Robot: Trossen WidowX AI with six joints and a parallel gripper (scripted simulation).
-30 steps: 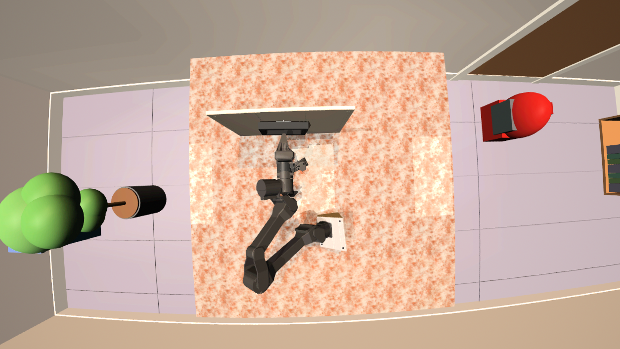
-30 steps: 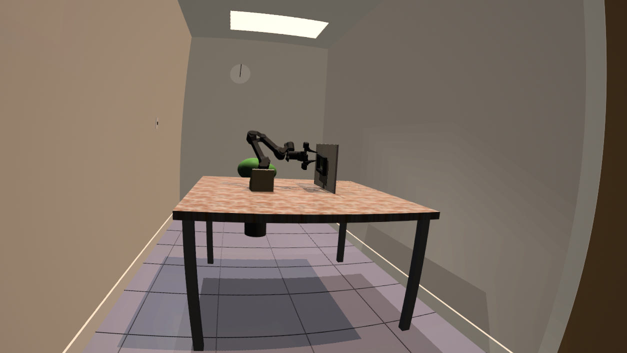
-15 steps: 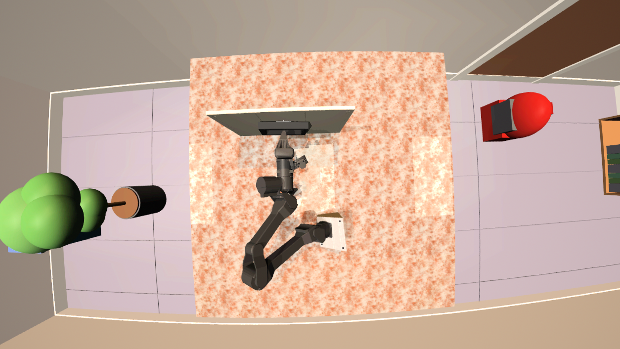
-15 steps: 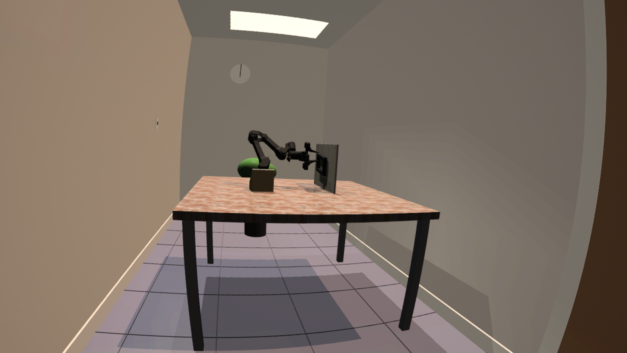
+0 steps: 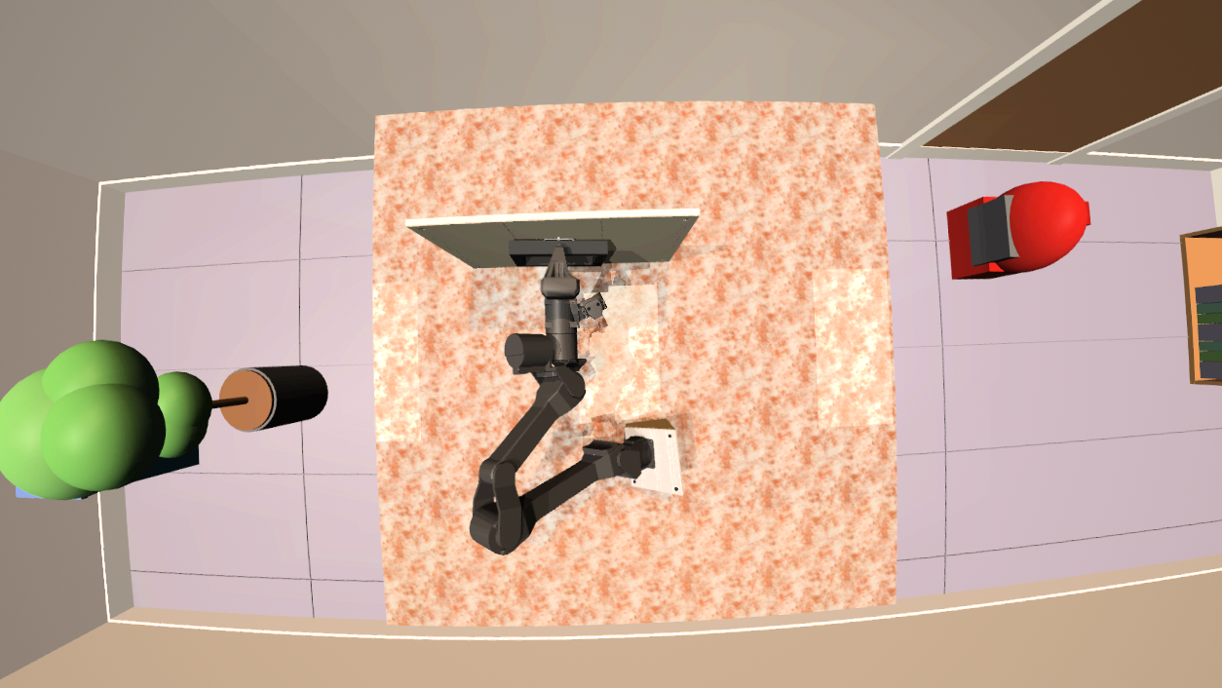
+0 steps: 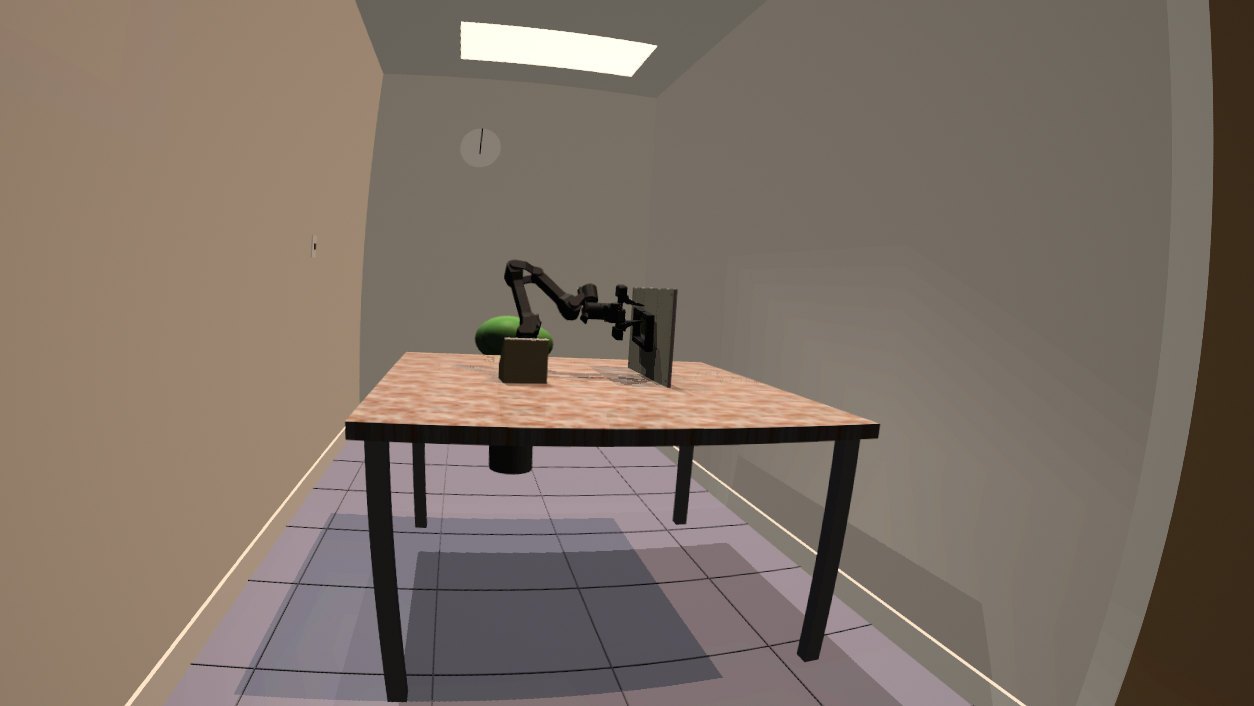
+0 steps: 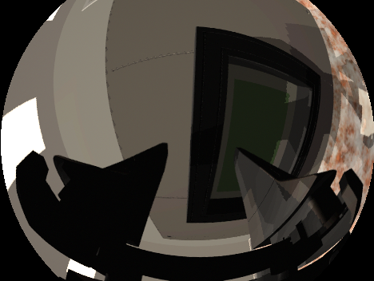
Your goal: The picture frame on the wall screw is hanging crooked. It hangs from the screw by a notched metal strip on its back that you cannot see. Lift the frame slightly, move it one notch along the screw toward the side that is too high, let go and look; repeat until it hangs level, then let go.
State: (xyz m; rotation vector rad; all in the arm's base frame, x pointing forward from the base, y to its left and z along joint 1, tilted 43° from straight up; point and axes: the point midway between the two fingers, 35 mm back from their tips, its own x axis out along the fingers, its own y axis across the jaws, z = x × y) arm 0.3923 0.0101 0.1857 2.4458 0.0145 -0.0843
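Right now my gripper tip is 10 mm short of the picture frame, 10 mm to the right of it and 50 mm above it. From my gripper tip the other things lie so: wall panel 20 mm ahead, 70 mm below.
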